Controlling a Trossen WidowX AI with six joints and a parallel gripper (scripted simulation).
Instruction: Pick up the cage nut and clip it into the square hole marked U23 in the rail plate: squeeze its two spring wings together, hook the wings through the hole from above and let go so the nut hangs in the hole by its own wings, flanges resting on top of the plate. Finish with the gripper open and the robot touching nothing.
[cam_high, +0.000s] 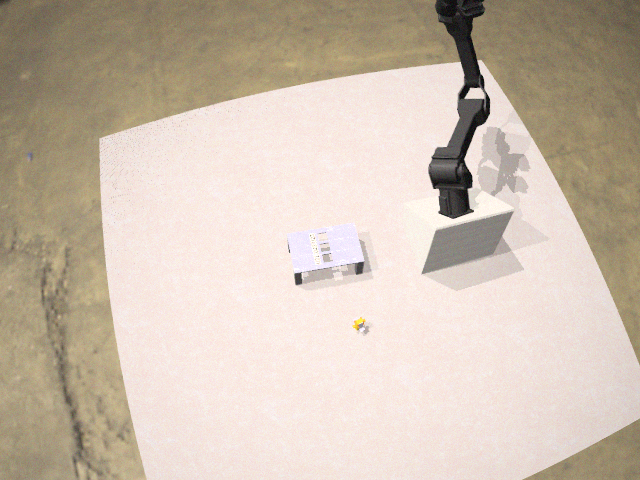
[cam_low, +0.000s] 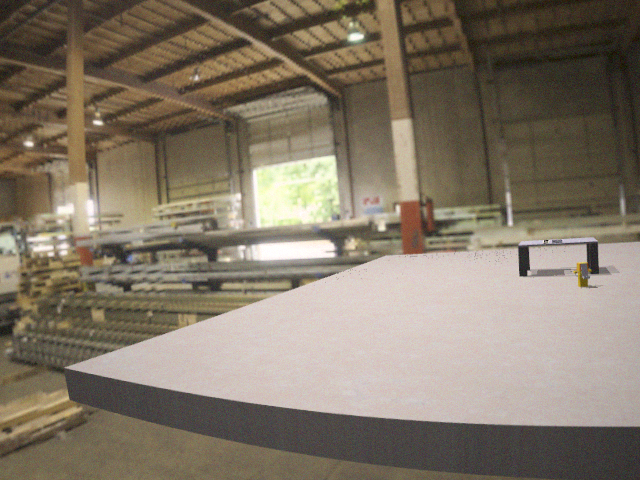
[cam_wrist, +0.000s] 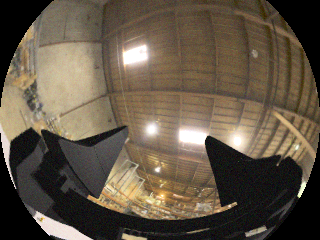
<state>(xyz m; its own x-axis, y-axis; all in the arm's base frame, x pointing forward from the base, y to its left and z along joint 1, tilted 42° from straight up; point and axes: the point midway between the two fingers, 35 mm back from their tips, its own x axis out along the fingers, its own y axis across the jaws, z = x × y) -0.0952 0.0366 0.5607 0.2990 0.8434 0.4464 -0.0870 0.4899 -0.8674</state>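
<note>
The cage nut is 440 mm ahead of my gripper tip, 420 mm to the left of it and 610 mm below it. The rest, counted from my gripper tip: label (460 mm ahead, 230 mm to the left, 570 mm below).
</note>
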